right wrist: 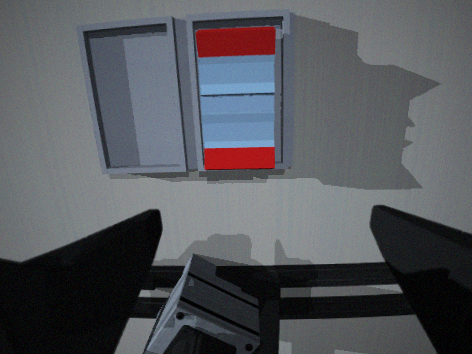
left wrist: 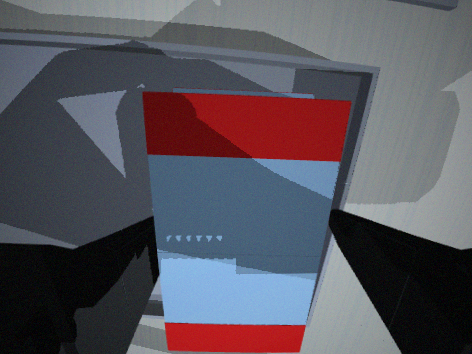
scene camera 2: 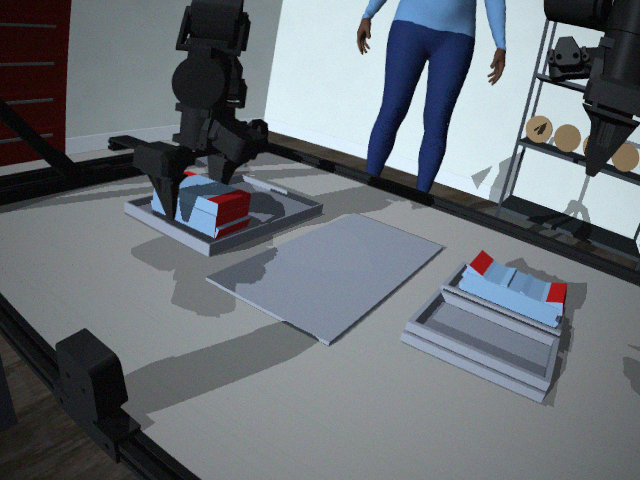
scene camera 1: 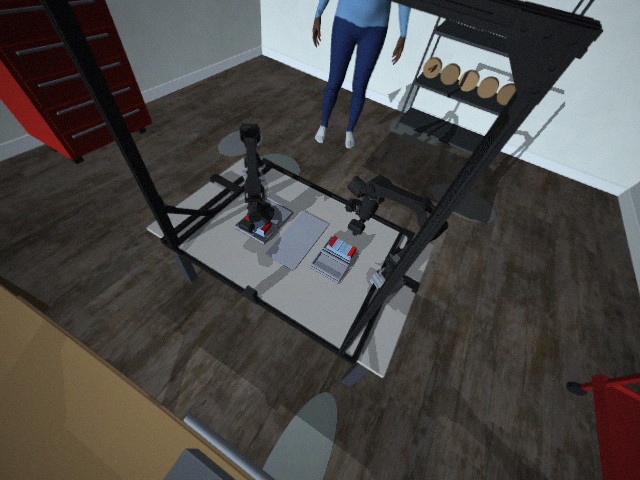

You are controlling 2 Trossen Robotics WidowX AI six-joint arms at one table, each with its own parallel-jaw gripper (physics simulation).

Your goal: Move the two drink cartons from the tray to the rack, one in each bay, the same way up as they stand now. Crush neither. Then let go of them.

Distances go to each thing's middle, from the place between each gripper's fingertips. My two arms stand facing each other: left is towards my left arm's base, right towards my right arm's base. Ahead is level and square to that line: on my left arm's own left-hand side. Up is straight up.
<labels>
Right now my left hand is 70 mm short of the shallow grey tray (scene camera 2: 271, 208), 20 mm to the right of it and 10 mm above it. Round my left hand: flat grey mat (scene camera 2: 321, 283) (180 mm to the right, 120 mm ahead, 20 mm below).
Right now the flat grey mat is 23 cm to the left of my right hand, 19 cm below it and 12 cm behind it. The rest, counted from my right hand: shallow grey tray 43 cm to the left, 19 cm below, 16 cm behind.
</labels>
